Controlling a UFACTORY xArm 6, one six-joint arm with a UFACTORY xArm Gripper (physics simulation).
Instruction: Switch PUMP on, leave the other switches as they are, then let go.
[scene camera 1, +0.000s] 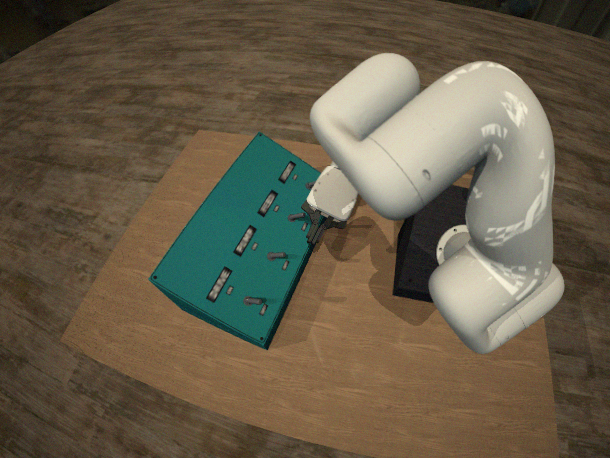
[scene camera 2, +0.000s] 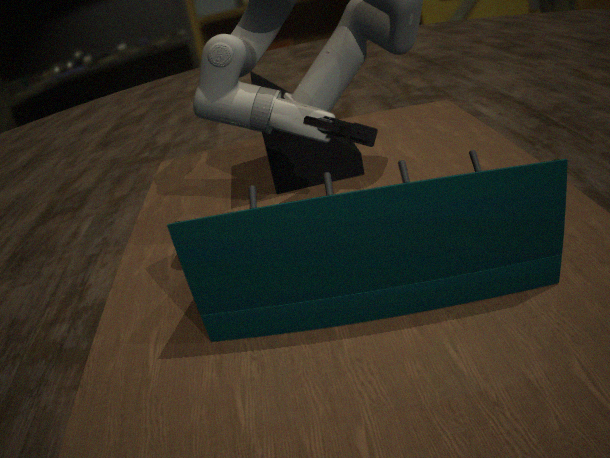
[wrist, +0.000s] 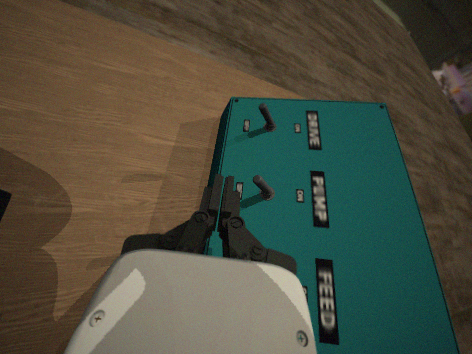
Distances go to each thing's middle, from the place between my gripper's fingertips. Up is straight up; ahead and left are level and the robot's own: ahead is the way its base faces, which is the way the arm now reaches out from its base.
The teal switch box (scene camera 1: 222, 257) is 15 cm ahead of my hand, 6 cm to the right of it and 7 cm below it.
